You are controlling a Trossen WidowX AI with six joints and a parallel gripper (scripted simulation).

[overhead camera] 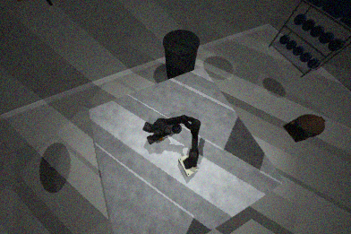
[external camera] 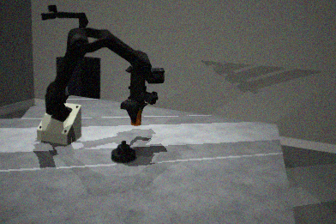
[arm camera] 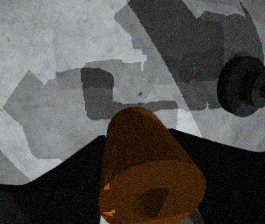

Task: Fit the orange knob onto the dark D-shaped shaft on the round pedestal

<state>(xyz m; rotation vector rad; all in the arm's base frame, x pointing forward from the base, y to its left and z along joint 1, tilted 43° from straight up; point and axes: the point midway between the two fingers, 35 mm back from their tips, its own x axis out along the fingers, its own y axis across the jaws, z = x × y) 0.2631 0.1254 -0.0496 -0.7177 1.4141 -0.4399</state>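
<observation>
The round pedestal is 16 cm to the right of my gripper tip, 5 cm below it and 4 cm ahead of it. Round my gripper tip: orange knob 2 cm above.
</observation>
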